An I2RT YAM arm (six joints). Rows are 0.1 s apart.
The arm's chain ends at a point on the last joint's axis. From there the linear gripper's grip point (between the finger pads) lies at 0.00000 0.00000 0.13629 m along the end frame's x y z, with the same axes.
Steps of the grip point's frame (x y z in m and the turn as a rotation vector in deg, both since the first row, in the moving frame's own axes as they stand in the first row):
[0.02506 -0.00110 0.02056 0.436 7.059 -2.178]
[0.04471 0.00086 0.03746 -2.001 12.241 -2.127]
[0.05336 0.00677 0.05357 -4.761 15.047 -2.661]
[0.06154 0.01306 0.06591 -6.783 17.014 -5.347]
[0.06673 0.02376 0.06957 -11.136 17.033 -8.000]
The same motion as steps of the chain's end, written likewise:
[0.00834 0.00025 0.02160 0.436 7.059 -2.178]
[0.01574 -0.00332 0.04064 -2.001 12.241 -2.127]
[0.01777 -0.00358 0.05871 -4.761 15.047 -2.661]
[0.02107 -0.00091 0.07281 -6.783 17.014 -5.347]
[0.02536 0.00070 0.07806 -11.136 17.033 -8.000]

